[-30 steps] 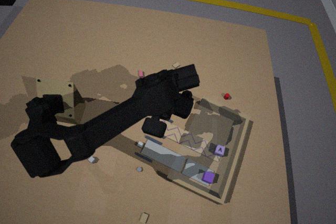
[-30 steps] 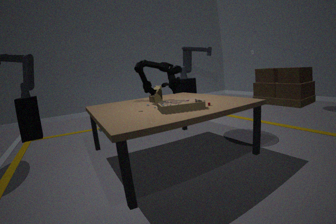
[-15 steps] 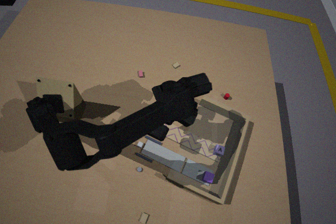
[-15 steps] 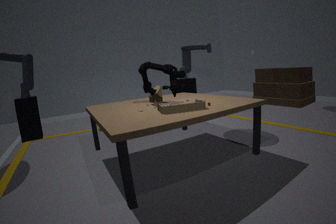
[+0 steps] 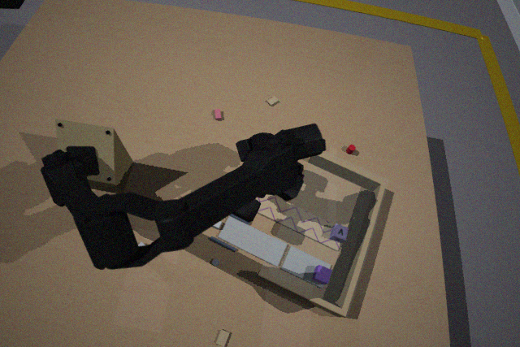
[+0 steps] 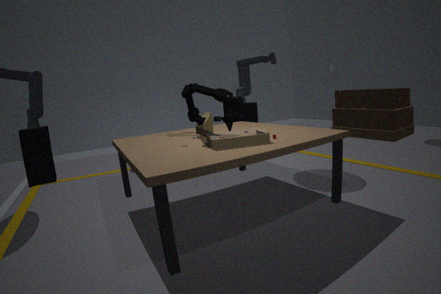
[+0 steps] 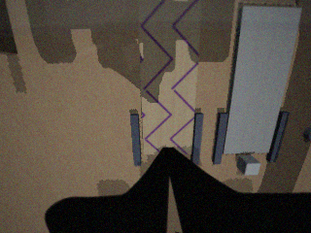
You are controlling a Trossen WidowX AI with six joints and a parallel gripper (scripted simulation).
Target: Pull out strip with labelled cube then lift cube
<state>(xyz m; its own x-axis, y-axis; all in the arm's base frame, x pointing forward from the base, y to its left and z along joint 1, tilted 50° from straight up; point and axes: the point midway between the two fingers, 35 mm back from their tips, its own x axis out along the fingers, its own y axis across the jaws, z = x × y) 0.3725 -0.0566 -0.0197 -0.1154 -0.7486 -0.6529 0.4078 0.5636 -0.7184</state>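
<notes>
Now: gripper tip 90 mm short of the zigzag-patterned strip, 40 mm to the left of it and 50 mm above it. The rest, counted from my gripper tip: grey disc (80 mm behind, 160 mm to the right, 50 mm below); pink block (110 mm behind, 220 mm to the left, 40 mm below); red cylinder (250 mm ahead, 140 mm to the left, 40 mm below).
</notes>
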